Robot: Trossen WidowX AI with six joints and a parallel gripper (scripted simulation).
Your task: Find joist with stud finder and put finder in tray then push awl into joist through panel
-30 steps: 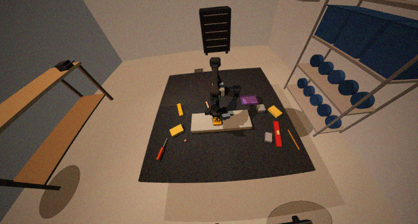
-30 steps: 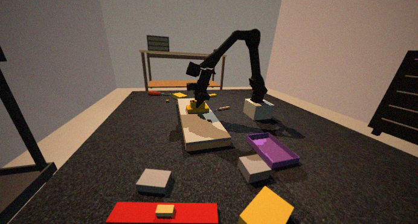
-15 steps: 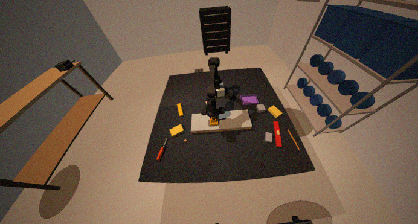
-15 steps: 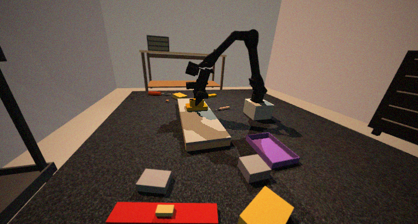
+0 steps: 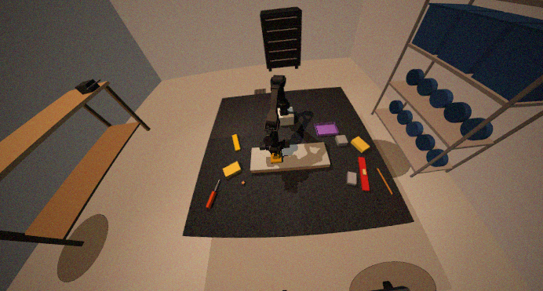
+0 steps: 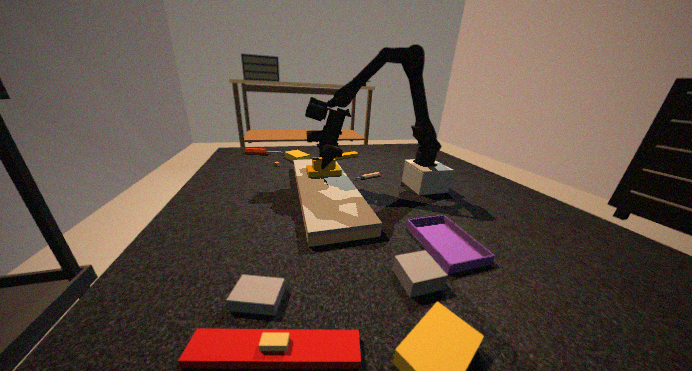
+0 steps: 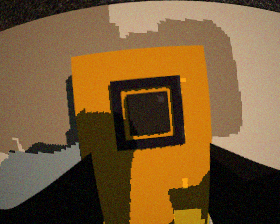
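My gripper tip is now 42 cm to the right of the purple tray, 20 cm past it and 5 cm above it. The rest, counted from my gripper tip: awl: 18 cm behind, 6 cm below; stud finder: 2 cm above, 1 cm ahead; square indicator window: 3 cm above, 2 cm ahead.
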